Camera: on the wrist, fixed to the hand. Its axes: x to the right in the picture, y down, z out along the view.
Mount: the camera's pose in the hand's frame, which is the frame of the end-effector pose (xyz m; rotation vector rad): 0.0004 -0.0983 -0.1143 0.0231 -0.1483 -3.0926
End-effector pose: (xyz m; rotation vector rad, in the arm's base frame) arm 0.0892 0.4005 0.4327 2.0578 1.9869 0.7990
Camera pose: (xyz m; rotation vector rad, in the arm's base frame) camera -0.0521 0.3831 0.4822 -1.6925 1.8677 -0.3126
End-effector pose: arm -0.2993 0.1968 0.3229 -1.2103 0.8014 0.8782
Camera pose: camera -0.2174 0.0721 0.3449 -0.8569 -1.3890 -1.5728
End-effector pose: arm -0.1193 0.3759 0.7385 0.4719 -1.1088 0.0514
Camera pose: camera 0.0045 0.3320 0.6645 1.6574 0.5302 -2.5767
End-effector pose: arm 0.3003 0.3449 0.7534 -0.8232 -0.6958 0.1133
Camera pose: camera 0.3539 0.2048 0.7689 1.0009 -1.3295 -2.5211
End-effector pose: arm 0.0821 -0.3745 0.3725 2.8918 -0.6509 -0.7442
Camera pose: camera 0.1746 -0.2882 0.4546 -0.6032 -2.5345 0.2489
